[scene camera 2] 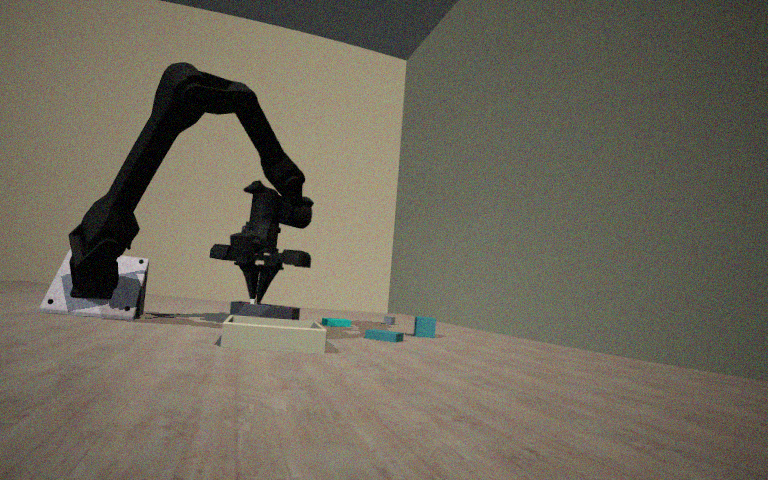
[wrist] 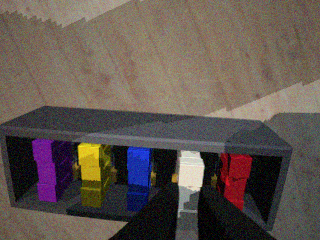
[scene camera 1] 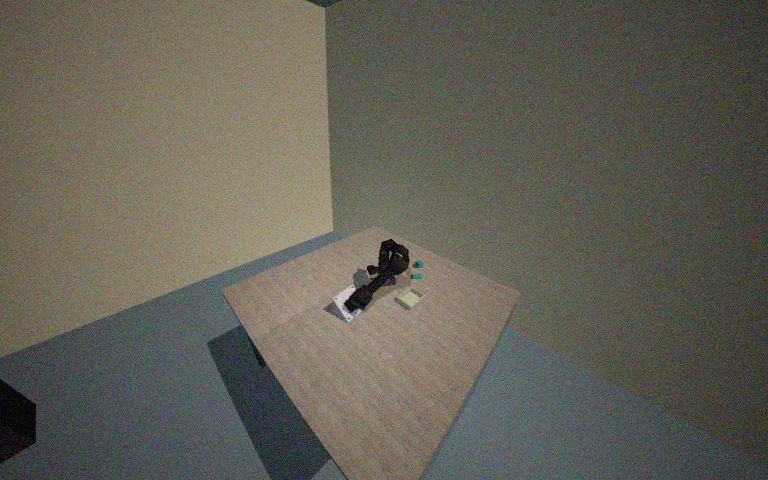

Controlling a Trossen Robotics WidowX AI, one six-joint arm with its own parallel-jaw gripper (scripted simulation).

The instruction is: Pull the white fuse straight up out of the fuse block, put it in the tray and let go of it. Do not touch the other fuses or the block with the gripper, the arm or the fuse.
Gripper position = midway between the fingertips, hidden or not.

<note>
In view: the gripper (scene camera 2: pixel 255 301), a white fuse (wrist: pixel 190 169), a red fuse (wrist: pixel 234 170), a blue fuse (wrist: pixel 139 159), a cream tray (scene camera 2: pixel 243 332) and a yellow fuse (wrist: pixel 95 159).
The gripper also shows in the wrist view (wrist: pixel 187 193).
</note>
